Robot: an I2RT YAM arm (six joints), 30 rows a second.
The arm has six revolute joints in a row. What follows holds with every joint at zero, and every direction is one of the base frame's.
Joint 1 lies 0.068 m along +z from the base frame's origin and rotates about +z.
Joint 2 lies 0.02 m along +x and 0.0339 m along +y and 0.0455 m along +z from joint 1 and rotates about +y.
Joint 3 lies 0.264 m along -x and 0.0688 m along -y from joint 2 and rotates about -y.
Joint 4 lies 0.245 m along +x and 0.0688 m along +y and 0.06 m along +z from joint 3 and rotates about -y.
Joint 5 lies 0.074 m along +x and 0.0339 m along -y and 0.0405 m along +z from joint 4 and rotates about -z.
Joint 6 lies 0.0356 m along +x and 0.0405 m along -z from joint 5 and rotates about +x.
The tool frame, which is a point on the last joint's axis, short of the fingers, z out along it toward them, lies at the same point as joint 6; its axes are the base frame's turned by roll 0, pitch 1.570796 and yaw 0 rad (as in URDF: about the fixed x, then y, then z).
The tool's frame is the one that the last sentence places.
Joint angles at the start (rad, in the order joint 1, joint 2, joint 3, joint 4, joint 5, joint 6):
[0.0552 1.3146 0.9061 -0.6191 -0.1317 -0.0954]
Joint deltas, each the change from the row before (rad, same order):
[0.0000 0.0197 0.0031 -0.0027 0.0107 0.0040]
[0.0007 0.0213 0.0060 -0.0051 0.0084 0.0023]
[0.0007 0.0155 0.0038 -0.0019 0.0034 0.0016]
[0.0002 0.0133 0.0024 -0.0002 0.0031 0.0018]
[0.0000 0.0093 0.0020 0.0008 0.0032 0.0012]
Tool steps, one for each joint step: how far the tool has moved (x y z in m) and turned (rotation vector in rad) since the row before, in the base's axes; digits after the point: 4 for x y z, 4 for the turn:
[0.0025 -0.0002 -0.0040 -0.0083 0.0194 -0.0089]
[0.0028 0.0000 -0.0037 -0.0073 0.0203 -0.0054]
[0.0021 0.0002 -0.0028 -0.0030 0.0136 -0.0023]
[0.0018 0.0000 -0.0026 -0.0025 0.0112 -0.0028]
[0.0014 0.0000 -0.0017 -0.0027 0.0065 -0.0025]

